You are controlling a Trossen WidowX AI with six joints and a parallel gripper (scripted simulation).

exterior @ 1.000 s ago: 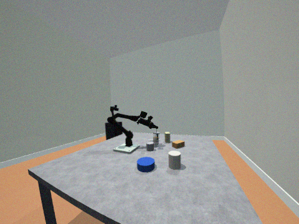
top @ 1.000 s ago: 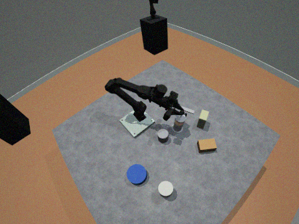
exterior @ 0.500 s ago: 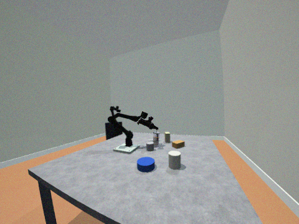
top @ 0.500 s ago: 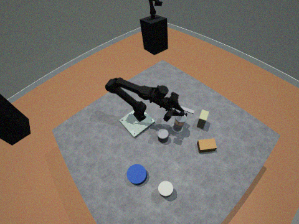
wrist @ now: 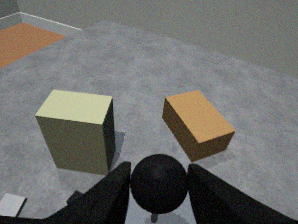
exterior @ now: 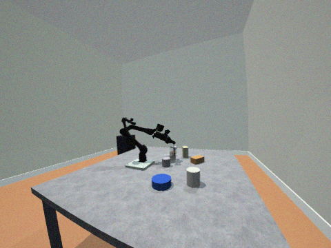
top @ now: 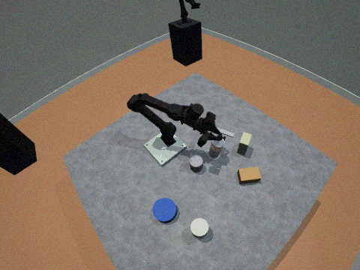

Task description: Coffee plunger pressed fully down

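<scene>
Right now the coffee press is 9 cm below my gripper tip and 2 cm behind it. The rest, counted from my gripper tip: grey cylinder (15 cm to the right, 15 cm below, 3 cm behind); then white cylinder (35 cm to the right, 26 cm ahead, 14 cm below).
</scene>
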